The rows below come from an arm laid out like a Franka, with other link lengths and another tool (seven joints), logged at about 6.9 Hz.
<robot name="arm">
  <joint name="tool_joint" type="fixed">
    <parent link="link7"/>
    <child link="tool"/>
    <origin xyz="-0.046 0.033 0.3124" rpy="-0.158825 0 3.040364"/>
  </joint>
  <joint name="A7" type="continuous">
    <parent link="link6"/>
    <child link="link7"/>
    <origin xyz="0.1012 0 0" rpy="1.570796 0 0"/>
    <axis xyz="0 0 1"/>
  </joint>
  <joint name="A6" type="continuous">
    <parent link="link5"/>
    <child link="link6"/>
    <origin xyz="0 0 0" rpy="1.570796 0 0"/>
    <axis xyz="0 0 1"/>
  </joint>
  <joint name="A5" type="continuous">
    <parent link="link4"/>
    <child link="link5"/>
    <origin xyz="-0.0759 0.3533 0" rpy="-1.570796 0 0"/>
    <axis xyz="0 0 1"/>
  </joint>
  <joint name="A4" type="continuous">
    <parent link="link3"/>
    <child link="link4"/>
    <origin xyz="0.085 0 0" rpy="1.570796 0 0"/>
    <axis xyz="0 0 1"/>
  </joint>
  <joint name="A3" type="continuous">
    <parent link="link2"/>
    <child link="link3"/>
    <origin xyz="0 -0.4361 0" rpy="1.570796 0 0"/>
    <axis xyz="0 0 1"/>
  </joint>
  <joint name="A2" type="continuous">
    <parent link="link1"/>
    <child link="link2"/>
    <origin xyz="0 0 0" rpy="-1.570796 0 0"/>
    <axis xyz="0 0 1"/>
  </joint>
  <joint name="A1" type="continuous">
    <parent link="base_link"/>
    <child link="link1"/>
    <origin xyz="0 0 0.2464" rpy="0 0 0"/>
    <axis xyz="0 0 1"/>
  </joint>
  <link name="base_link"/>
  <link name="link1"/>
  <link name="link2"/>
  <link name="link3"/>
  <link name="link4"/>
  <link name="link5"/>
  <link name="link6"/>
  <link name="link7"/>
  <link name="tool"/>
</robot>
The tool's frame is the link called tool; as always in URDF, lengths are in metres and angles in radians. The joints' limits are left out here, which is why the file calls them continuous.
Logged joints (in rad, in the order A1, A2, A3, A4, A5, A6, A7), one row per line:
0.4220, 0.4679, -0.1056, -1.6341, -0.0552, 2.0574, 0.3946
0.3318, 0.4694, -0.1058, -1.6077, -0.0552, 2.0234, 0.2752
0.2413, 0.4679, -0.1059, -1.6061, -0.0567, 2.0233, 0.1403
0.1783, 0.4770, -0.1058, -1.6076, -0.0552, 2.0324, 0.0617
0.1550, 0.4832, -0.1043, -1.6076, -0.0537, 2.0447, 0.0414
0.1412, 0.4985, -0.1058, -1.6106, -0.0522, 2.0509, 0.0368
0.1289, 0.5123, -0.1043, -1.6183, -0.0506, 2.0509, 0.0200
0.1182, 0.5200, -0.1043, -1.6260, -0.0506, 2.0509, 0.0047
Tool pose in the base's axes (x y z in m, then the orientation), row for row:
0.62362, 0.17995, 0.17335, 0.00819, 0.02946, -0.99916, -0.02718
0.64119, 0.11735, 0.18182, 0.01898, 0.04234, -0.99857, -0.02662
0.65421, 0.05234, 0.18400, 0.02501, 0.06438, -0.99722, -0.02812
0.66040, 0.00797, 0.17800, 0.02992, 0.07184, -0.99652, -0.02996
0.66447, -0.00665, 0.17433, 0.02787, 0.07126, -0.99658, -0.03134
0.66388, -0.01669, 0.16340, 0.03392, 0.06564, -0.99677, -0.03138
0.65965, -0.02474, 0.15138, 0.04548, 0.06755, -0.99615, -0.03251
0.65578, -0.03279, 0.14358, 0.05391, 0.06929, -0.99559, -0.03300
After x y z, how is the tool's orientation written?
As a quaternion, w x y z.
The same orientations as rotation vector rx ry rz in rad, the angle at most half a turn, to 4 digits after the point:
0.0921, -3.1227, -0.0849
0.1314, -3.0997, -0.0826
0.1991, -3.0839, -0.0870
0.2215, -3.0724, -0.0924
0.2200, -3.0765, -0.0967
0.2019, -3.0656, -0.0965
0.2063, -3.0420, -0.0993
0.2105, -3.0247, -0.1003

